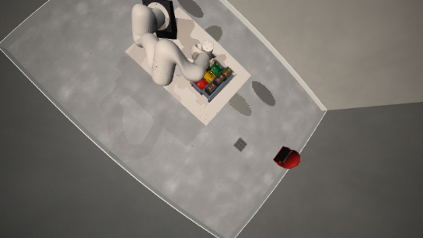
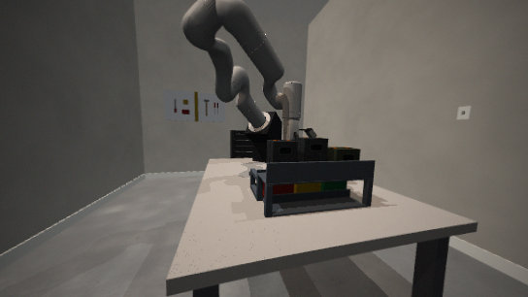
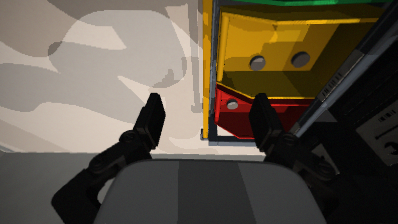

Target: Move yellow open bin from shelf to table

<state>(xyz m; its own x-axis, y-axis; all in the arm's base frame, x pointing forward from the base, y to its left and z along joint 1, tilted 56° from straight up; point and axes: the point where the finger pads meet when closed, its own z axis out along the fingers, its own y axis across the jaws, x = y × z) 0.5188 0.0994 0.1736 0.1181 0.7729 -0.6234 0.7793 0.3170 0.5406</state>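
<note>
Now: the thin yellow strip 9 cm below my hand. Round my hand: red bin 9 cm ahead, 13 cm to the right, 11 cm below; then green bin 12 cm ahead, 10 cm to the left, 11 cm below; then yellow bin 10 cm ahead, 2 cm to the right, 11 cm below.
</note>
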